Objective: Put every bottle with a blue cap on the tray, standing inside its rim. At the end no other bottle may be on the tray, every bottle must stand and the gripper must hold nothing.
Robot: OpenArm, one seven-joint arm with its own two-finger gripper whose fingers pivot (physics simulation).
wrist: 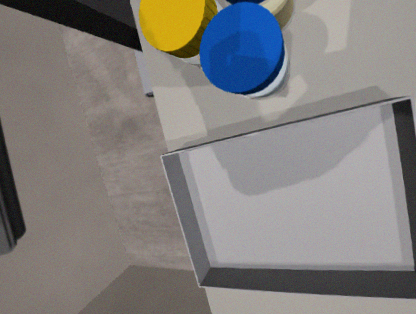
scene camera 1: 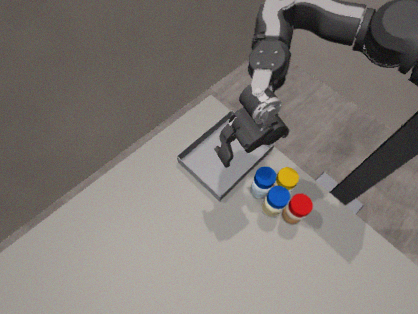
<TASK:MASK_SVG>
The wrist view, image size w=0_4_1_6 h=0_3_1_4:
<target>blue-capped bottle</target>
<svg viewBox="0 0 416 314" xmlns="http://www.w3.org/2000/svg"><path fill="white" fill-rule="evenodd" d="M229 5L211 19L202 35L199 56L203 72L214 86L223 91L257 100L273 98L286 87L291 72L287 48L280 26L274 15L259 4L239 2Z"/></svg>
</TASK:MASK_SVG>
